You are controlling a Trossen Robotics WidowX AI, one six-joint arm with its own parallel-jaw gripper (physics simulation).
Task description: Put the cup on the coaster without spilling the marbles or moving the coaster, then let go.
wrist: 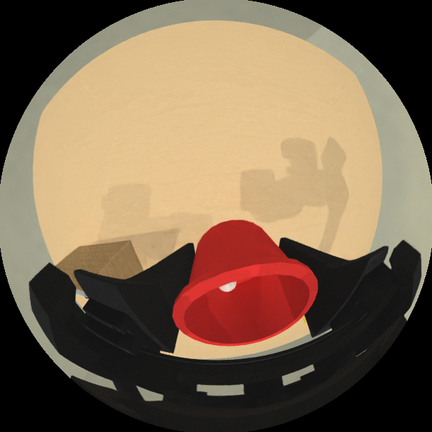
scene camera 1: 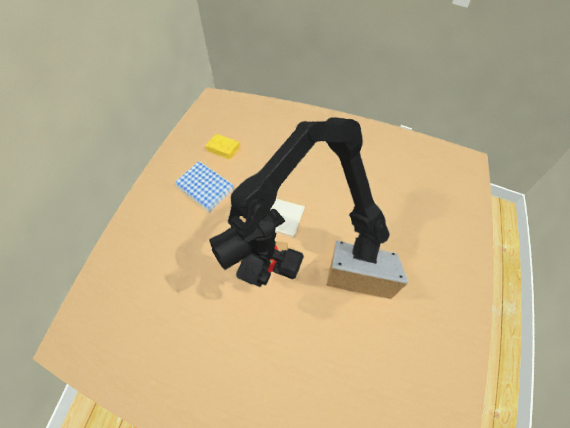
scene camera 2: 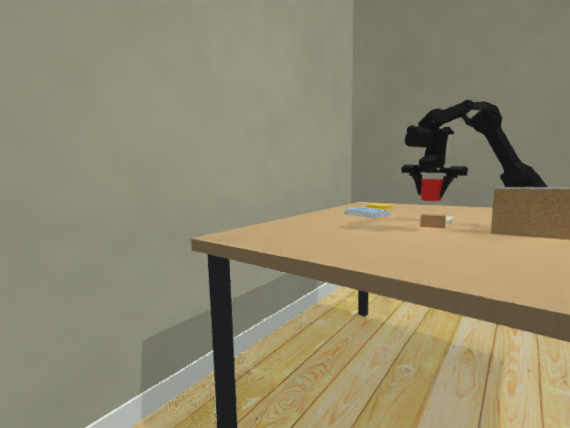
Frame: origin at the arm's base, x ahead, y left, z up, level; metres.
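Where they show: gripper, fingertip midpoint: [scene camera 2: 429, 196]; arm's base, link origin: [scene camera 1: 364, 256] [scene camera 2: 526, 209].
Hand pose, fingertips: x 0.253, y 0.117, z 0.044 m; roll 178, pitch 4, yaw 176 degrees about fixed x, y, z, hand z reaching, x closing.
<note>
Things, the pixels of their top centre, and the offset from my fingertips.
- red cup, top centre: [scene camera 1: 262, 252] [scene camera 2: 432, 179] dz +0.056, dx -0.003, dy -0.013 m
- white square coaster, top centre: [scene camera 1: 282, 216] [scene camera 2: 436, 217] dz -0.104, dx +0.013, dy -0.212 m
- small brown block, top centre: [scene camera 1: 272, 248] [scene camera 2: 433, 214] dz -0.073, dx +0.002, dy -0.083 m
- blue checked cloth, top centre: [scene camera 1: 203, 183] [scene camera 2: 367, 209] dz -0.091, dx +0.309, dy -0.252 m
- yellow sponge, top centre: [scene camera 1: 222, 143] [scene camera 2: 379, 204] dz -0.086, dx +0.318, dy -0.438 m
My gripper [scene camera 1: 272, 263] [scene camera 2: 431, 194] [wrist: 238, 246] is shut on the red cup [scene camera 1: 271, 266] [scene camera 2: 431, 188] [wrist: 231, 252], one finger on each side. The cup is held upright, well above the table, as scene camera 2 shows. A whitish marble [wrist: 228, 287] shows inside it in the wrist view; the rest of the inside is partly hidden by the wall. The white square coaster [scene camera 1: 291, 218] [scene camera 2: 450, 220] lies flat on the table, partly covered by the arm in scene camera 1 and mostly behind the small brown block in scene camera 2. The cup is not over the coaster.
The small brown block [scene camera 1: 283, 246] [scene camera 2: 432, 221] sits beside the coaster, near the gripper. A blue checked cloth [scene camera 1: 204, 185] [scene camera 2: 367, 213] and a yellow sponge [scene camera 1: 222, 146] [scene camera 2: 379, 206] lie farther left. The arm stands on a grey-topped box [scene camera 1: 367, 282] [scene camera 2: 530, 212] [wrist: 105, 257].
</note>
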